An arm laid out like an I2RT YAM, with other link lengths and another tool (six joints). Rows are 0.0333 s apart.
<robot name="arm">
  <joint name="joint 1" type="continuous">
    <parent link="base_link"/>
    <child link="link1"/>
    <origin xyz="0 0 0.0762"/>
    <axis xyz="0 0 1"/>
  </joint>
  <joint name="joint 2" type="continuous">
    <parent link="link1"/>
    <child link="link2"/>
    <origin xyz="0.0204 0.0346 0.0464" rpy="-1.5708 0 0"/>
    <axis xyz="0 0 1"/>
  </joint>
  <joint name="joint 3" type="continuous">
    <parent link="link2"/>
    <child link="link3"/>
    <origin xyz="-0.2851 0 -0.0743" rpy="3.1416 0 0"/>
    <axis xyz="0 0 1"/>
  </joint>
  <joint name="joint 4" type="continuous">
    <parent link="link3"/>
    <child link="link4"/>
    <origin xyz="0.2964 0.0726 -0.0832"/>
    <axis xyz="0 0 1"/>
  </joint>
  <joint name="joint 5" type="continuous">
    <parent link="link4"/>
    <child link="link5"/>
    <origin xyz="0.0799 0.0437 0.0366" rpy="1.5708 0 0"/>
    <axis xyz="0 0 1"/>
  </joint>
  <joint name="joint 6" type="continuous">
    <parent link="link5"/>
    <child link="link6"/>
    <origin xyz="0.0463 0 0.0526" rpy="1.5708 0 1.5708"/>
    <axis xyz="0 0 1"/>
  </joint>
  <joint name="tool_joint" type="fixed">
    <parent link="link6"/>
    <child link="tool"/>
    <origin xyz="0.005 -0.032 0.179" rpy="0.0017 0 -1.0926"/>
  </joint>
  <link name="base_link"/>
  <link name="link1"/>
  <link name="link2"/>
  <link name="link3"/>
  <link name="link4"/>
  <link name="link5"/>
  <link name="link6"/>
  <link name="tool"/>
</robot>
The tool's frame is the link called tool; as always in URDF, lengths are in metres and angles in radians. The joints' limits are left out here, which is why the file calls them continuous.
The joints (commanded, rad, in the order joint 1, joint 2, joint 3, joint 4, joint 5, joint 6), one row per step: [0.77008, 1.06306, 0.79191, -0.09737, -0.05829, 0.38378]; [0.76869, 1.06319, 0.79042, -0.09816, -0.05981, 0.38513]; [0.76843, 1.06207, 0.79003, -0.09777, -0.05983, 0.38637]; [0.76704, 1.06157, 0.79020, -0.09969, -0.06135, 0.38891]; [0.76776, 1.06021, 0.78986, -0.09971, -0.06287, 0.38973]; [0.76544, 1.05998, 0.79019, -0.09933, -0.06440, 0.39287]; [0.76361, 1.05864, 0.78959, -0.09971, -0.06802, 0.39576]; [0.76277, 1.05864, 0.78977, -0.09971, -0.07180, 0.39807]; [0.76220, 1.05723, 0.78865, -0.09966, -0.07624, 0.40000]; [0.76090, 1.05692, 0.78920, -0.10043, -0.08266, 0.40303]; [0.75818, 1.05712, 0.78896, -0.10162, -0.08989, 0.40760]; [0.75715, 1.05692, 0.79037, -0.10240, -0.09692, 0.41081]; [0.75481, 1.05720, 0.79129, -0.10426, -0.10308, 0.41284]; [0.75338, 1.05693, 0.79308, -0.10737, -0.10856, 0.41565]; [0.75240, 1.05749, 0.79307, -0.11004, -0.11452, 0.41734]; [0.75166, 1.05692, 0.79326, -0.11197, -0.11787, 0.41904]
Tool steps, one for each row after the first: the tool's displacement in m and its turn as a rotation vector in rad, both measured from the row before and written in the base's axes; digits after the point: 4 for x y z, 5 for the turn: [0.0001, -0.0004, -0.0012, -0.00043, 0.00304, -0.00046]; [0.0000, -0.0002, 0.0004, 0.00156, 0.00006, -0.00069]; [0.0001, -0.0004, -0.0003, 0.00112, 0.00303, -0.00089]; [-0.0006, 0.0003, 0.0004, 0.00160, 0.00023, 0.00184]; [0.0006, -0.0006, 0.0004, 0.00302, 0.00188, -0.00203]; [-0.0001, -0.0003, 0.0001, 0.00300, 0.00264, 0.00051]; [-0.0003, 0.0003, 0.0001, 0.00255, 0.00241, 0.00186]; [-0.0007, 0.0003, 0.0000, 0.00259, 0.00220, 0.00288]; [-0.0006, 0.0005, 0.0002, 0.00361, 0.00365, 0.00360]; [-0.0002, 0.0001, -0.0007, 0.00358, 0.00619, 0.00238]; [-0.0007, 0.0007, 0.0007, 0.00437, 0.00341, 0.00437]; [-0.0002, 0.0001, -0.0001, 0.00201, 0.00385, 0.00267]; [-0.0005, 0.0002, 0.0002, 0.00242, 0.00412, 0.00267]; [-0.0007, 0.0005, -0.0011, 0.00038, 0.00506, 0.00396]; [-0.0004, 0.0001, -0.0002, 0.00111, 0.00291, 0.00176]
